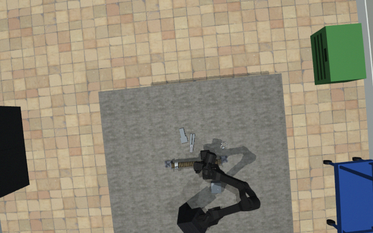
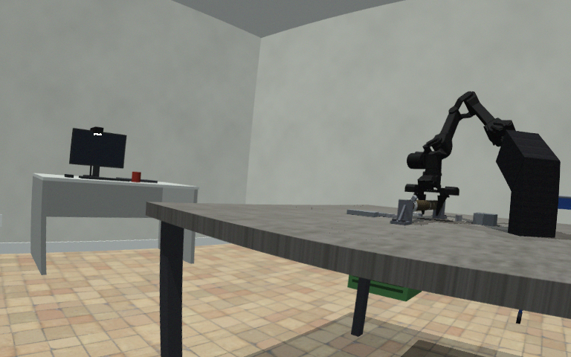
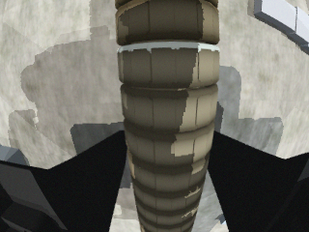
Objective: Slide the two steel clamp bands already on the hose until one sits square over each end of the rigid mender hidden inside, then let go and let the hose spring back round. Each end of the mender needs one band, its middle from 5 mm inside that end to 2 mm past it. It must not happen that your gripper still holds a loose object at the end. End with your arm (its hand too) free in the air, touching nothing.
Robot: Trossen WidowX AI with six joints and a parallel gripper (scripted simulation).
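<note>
The small block lies 11 cm behind my hand, 6 cm to the right of it and 4 cm below it. Round my hand: flat two-bar piece (14 cm ahead, 4 cm to the left, 4 cm below); grey block (20 cm behind, 1 cm to the left, 3 cm below).
</note>
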